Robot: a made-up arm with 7 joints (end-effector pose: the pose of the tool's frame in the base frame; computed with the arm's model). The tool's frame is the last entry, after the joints. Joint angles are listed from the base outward.
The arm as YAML. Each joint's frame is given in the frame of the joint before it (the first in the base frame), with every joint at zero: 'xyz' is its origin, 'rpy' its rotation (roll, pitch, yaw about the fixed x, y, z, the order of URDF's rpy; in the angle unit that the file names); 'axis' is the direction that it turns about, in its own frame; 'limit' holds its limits. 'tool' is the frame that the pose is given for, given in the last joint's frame.
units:
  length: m
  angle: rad
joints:
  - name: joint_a
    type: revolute
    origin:
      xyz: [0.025, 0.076, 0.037]
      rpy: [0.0, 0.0, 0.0]
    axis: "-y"
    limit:
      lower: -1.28
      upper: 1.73
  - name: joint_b
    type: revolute
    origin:
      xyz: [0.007, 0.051, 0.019]
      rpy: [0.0, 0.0, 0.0]
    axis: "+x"
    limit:
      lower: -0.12
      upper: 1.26
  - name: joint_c
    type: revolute
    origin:
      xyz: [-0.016, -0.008, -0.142]
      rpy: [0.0, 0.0, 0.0]
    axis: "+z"
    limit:
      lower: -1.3
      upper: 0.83
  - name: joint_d
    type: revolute
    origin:
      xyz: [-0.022, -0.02, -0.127]
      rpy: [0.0, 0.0, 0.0]
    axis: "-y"
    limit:
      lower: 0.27
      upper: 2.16
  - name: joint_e
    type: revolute
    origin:
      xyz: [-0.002, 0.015, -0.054]
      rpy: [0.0, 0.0, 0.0]
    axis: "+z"
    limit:
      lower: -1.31
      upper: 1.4
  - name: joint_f
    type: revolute
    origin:
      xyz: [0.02, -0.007, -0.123]
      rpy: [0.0, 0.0, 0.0]
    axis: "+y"
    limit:
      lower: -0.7
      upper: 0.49
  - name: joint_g
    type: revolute
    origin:
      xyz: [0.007, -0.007, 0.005]
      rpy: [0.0, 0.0, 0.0]
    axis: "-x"
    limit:
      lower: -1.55
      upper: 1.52
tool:
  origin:
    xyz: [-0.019, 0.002, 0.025]
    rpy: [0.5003, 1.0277, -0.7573]
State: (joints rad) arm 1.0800 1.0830 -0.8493 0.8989 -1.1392 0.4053 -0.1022
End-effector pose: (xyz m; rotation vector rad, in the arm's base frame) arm 0.2437 0.4050 -0.0504 -2.6516 -0.6044 0.2930
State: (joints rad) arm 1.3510 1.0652 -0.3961 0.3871 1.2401 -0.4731 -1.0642
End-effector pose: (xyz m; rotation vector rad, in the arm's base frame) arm 0.2533 0.4624 0.0363 0.5163 0.1575 1.9842
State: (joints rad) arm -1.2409 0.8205 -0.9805 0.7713 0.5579 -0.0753 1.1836
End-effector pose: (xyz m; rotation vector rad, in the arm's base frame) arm -0.2478 0.3561 -0.1075 -0.8142 0.8359 -1.6789
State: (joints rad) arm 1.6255 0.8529 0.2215 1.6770 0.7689 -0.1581 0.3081
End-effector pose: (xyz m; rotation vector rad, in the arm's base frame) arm 0.1524 0.3243 0.1610 1.2728 -2.3416 1.1691
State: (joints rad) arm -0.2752 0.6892 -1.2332 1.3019 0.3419 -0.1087 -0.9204
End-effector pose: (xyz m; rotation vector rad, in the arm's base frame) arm -0.0541 0.2041 -0.2545 1.6347 -0.0329 -0.8795
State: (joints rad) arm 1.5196 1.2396 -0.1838 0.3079 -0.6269 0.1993 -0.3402
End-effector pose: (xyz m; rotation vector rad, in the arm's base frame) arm 0.1777 0.5004 0.0341 2.1751 0.9291 0.9108
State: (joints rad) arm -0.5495 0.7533 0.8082 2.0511 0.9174 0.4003 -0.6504
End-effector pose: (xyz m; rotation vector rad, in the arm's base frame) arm 0.0415 0.2860 -0.0534 1.4455 0.0044 0.5879
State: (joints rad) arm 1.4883 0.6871 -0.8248 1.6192 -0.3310 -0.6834 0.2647
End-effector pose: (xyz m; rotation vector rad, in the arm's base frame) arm 0.2960 0.2093 0.0956 -1.8619 1.9138 0.0918
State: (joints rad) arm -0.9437 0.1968 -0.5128 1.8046 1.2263 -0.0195 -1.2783
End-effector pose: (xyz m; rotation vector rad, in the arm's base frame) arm -0.0709 0.0869 -0.1532 0.5615 1.3444 -0.0754
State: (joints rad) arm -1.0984 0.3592 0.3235 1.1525 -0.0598 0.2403 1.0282
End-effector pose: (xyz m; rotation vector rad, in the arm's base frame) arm -0.1665 0.2735 -0.1851 0.2874 0.6351 -1.2649
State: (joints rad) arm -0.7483 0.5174 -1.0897 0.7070 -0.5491 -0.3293 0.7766
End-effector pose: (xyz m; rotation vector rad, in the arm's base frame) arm -0.1998 0.2475 -0.2467 -0.2639 -0.3050 -2.6933
